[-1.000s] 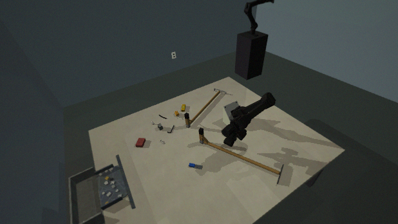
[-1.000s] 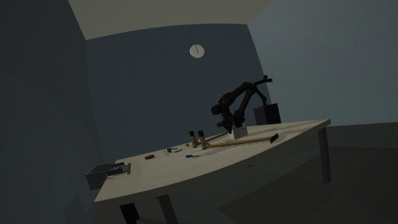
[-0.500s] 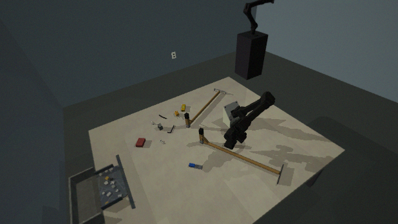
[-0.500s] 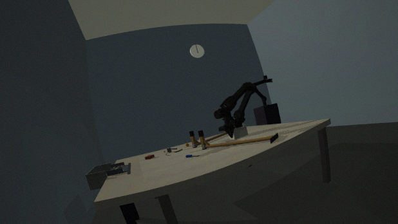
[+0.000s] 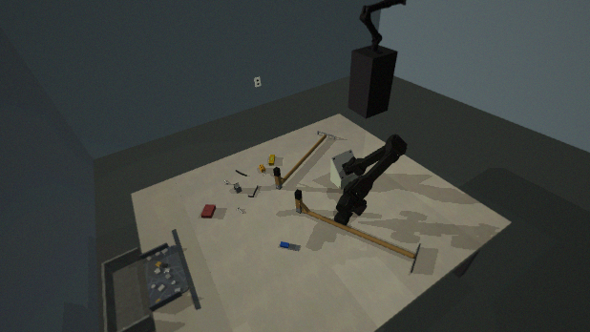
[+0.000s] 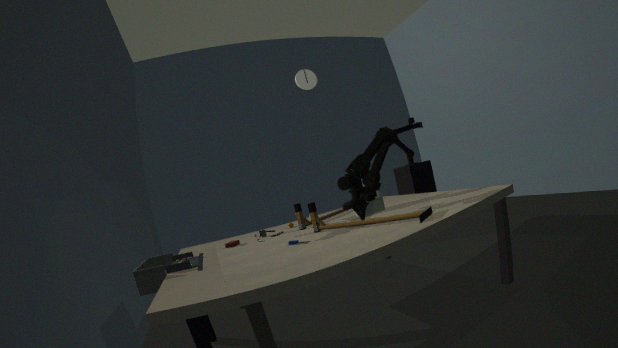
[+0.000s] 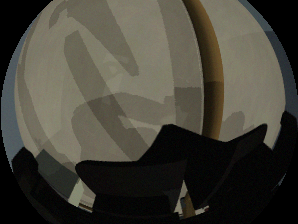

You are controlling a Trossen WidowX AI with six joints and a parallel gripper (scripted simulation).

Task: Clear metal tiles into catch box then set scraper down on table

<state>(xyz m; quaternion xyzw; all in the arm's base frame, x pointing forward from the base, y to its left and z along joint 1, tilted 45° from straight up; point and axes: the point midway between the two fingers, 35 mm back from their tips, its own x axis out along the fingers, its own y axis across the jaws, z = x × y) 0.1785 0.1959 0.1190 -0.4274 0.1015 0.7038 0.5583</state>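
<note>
Right now the long scraper is 20 mm ahead of my gripper tip, 60 mm to the left of it and 40 mm above it. Round my gripper tip: black hex key: 320 mm ahead, 440 mm to the right, 20 mm below; then orange screwdriver: 190 mm ahead, 580 mm to the right, 10 mm below; then blue piece: 310 mm ahead, 30 mm to the right, 20 mm below.
</note>
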